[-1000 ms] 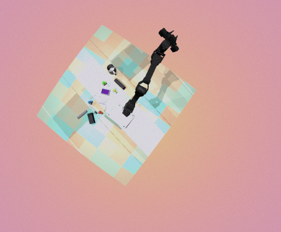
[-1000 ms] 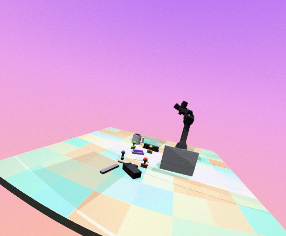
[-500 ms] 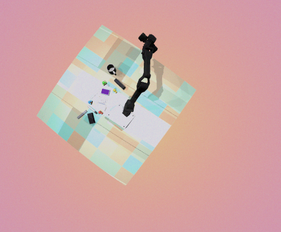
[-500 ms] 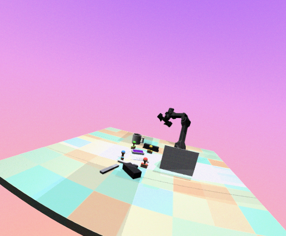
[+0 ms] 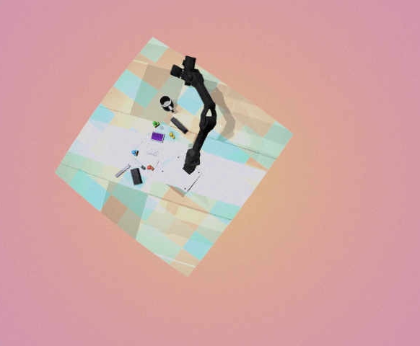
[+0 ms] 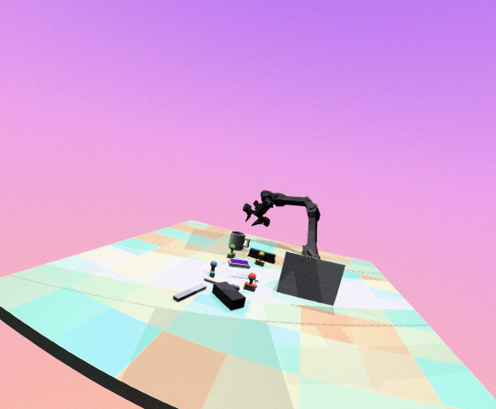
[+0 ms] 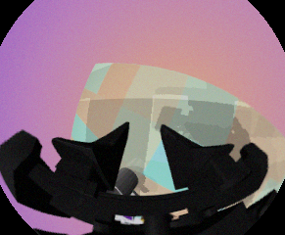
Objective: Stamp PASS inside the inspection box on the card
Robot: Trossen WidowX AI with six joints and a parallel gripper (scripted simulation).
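Right now the green-knobbed stamp is 40 mm behind my gripper tip, 370 mm to the left of it and 90 mm below it. Round my gripper tip: yellow-knobbed stamp (180 mm behind, 360 mm to the left, 90 mm below); purple ink pad (110 mm behind, 430 mm to the left, 100 mm below); white card (140 mm behind, 520 mm to the left, 110 mm below).
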